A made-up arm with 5 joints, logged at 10 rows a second.
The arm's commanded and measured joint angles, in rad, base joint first. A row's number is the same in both.
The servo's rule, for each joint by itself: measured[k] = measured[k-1] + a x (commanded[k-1-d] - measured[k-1]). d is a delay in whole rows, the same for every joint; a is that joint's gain. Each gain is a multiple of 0.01, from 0.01 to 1. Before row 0 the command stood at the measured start. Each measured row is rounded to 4 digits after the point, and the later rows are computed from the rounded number. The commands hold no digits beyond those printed.
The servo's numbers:
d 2
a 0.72 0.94 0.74 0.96 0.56
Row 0, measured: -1.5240, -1.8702, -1.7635, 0.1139, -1.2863
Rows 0 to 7, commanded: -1.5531, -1.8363, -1.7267, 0.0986, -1.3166; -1.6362, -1.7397, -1.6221, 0.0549, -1.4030; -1.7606, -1.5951, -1.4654, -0.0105, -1.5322; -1.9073, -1.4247, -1.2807, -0.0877, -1.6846; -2.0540, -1.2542, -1.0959, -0.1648, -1.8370; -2.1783, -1.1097, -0.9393, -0.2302, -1.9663; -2.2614, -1.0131, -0.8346, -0.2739, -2.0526; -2.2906, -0.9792, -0.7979, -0.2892, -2.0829
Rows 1 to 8, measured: -1.5240, -1.8702, -1.7635, 0.1139, -1.2863; -1.5240, -1.8702, -1.7635, 0.1139, -1.2863; -1.5450, -1.8383, -1.7363, 0.0992, -1.3033; -1.6107, -1.7456, -1.6518, 0.0567, -1.3591; -1.7186, -1.6041, -1.5139, -0.0078, -1.4560; -1.8545, -1.4355, -1.3413, -0.0845, -1.5840; -1.9981, -1.2651, -1.1597, -0.1616, -1.7257; -2.1278, -1.1190, -0.9966, -0.2275, -1.8604
